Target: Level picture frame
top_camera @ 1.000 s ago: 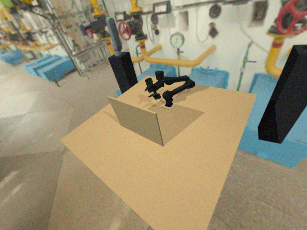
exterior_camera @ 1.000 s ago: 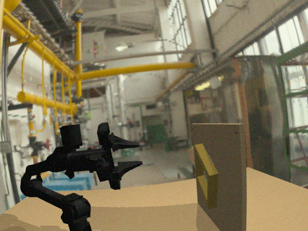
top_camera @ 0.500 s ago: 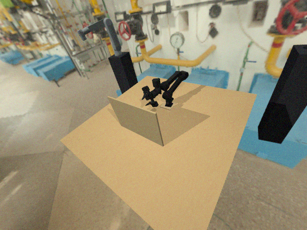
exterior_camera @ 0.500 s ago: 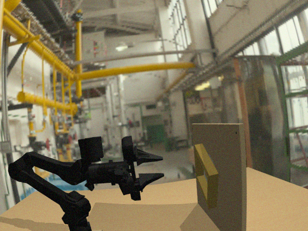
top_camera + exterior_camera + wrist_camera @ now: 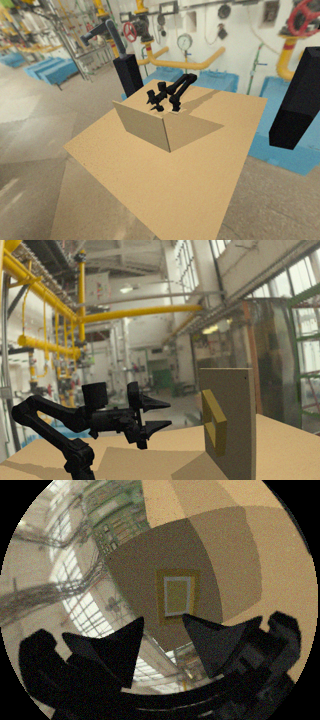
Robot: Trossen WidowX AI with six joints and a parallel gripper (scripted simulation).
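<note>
My gripper tip is now 130 mm short of the yellow picture frame and 50 mm above it. The rest, counted from my gripper tip: tan wall panel: 140 mm ahead, 60 mm below.
</note>
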